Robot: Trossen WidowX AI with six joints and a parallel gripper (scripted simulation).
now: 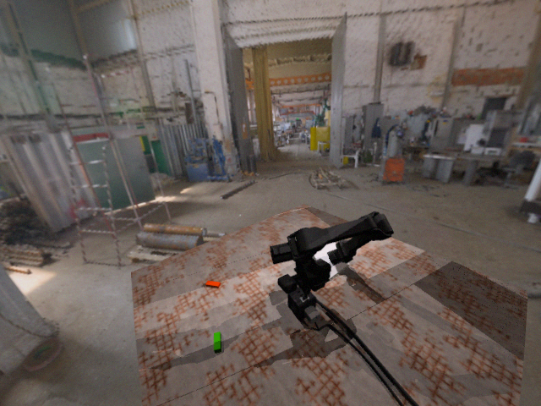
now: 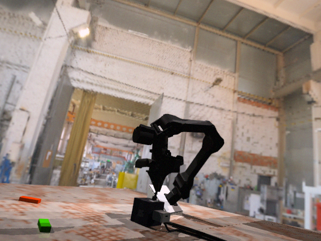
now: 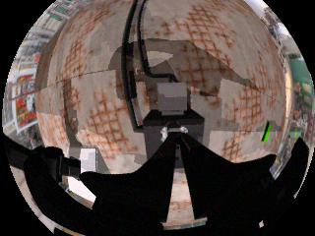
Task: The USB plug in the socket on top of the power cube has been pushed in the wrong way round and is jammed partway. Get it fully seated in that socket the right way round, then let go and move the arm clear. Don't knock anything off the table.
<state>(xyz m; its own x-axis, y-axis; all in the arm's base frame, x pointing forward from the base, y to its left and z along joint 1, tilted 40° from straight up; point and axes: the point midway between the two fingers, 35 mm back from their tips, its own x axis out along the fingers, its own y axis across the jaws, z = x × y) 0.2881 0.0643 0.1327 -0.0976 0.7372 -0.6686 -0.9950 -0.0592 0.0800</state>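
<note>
My gripper tip is 20 mm above the usb plug and 10 mm to the left of it. The rest, counted from my gripper tip: green block (320 mm ahead, 100 mm below, 70 mm to the right); then usb socket (40 mm below, 10 mm to the right); then orange block (340 mm to the right, 270 mm ahead, 100 mm below).
</note>
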